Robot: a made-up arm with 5 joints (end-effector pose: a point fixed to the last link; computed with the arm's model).
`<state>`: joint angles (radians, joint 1 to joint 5).
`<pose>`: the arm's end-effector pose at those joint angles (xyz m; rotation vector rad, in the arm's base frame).
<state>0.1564 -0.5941 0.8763 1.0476 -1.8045</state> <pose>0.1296 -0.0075 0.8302 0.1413 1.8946 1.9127</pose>
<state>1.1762 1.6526 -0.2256 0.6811 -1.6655</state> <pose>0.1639 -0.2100 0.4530 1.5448 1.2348 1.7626</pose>
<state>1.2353 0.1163 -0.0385 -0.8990 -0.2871</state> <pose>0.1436 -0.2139 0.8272 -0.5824 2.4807 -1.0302</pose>
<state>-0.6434 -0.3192 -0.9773 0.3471 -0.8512</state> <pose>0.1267 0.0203 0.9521 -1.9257 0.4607 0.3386</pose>
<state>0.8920 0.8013 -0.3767 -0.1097 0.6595</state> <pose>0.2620 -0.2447 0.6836 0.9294 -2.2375 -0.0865</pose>
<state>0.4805 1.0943 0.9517 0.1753 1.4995</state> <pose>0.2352 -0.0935 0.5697 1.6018 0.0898 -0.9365</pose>
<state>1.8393 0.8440 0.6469 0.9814 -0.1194</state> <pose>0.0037 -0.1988 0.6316 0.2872 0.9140 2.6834</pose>
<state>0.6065 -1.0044 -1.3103 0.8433 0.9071</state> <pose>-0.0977 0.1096 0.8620 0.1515 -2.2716 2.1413</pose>
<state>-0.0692 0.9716 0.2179 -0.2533 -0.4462</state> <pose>0.3516 0.0120 0.5840 1.5995 -1.8769 -1.2514</pose>
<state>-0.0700 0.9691 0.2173 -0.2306 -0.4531</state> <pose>0.3515 0.0122 0.5852 1.5792 -1.8689 -1.2677</pose>
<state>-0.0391 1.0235 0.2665 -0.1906 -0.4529</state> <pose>0.3422 0.0038 0.5709 1.4209 -1.8131 -1.3475</pose>
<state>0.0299 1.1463 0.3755 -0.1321 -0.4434</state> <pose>0.3184 -0.0131 0.5422 1.1095 -1.6762 -1.4918</pose>
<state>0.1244 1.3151 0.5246 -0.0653 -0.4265</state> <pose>0.2800 -0.0305 0.5120 0.7218 -1.4446 -1.6599</pose>
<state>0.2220 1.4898 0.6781 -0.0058 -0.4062</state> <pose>0.2376 -0.0408 0.4920 0.3650 -1.1565 -1.8031</pose>
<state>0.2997 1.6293 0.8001 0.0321 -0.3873</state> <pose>0.2044 -0.0436 0.4836 0.1169 -0.8984 -1.8947</pose>
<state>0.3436 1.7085 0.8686 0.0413 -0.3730</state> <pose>0.1865 -0.0433 0.4814 -0.0002 -0.7495 -1.9374</pose>
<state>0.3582 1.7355 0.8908 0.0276 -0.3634</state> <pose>0.1803 -0.0428 0.4807 -0.0212 -0.7111 -1.9501</pose>
